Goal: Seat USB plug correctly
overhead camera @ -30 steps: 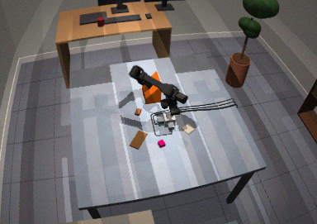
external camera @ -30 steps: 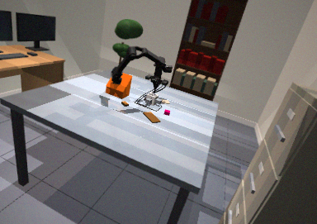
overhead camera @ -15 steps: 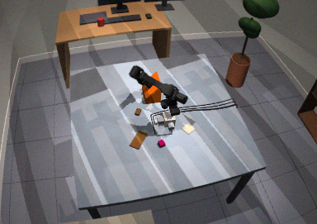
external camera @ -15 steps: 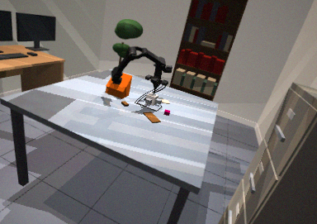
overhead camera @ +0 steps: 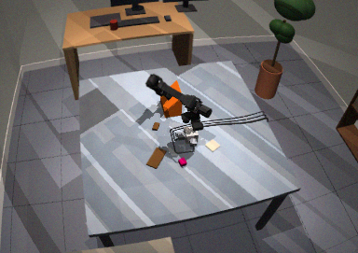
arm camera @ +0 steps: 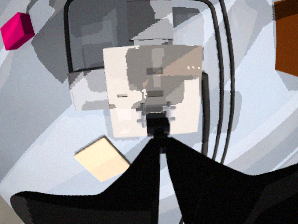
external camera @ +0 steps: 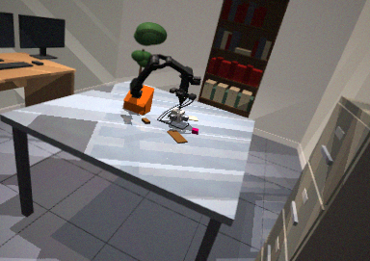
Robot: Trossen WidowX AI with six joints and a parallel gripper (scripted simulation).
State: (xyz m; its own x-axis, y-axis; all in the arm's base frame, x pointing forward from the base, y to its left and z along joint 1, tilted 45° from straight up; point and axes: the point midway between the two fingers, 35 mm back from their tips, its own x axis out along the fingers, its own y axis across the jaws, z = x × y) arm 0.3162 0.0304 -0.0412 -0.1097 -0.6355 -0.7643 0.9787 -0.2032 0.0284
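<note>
The dark USB plug lies 20 mm below my gripper tip. The rest, counted from my gripper tip: magenta cube: 160 mm ahead, 140 mm to the right, 100 mm below; then small brown block: 200 mm to the right, 170 mm behind, 110 mm below; then orange plate: 270 mm to the right, 110 mm below, 70 mm ahead.
</note>
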